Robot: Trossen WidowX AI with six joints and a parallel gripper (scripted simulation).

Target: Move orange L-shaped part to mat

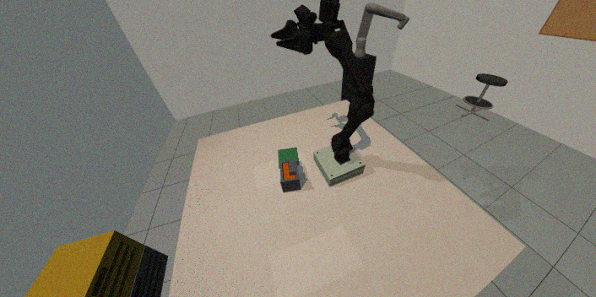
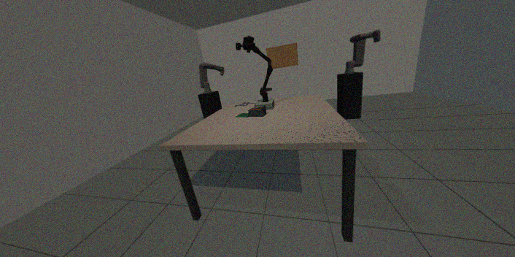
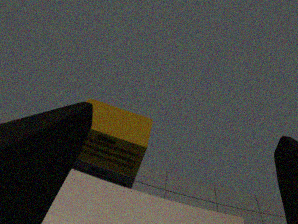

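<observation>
The orange L-shaped part lies 600 mm below my gripper tip, 70 mm to the left of it and 50 mm ahead of it. Also, from my gripper tip: green mat 670 mm below, 90 mm to the right.
</observation>
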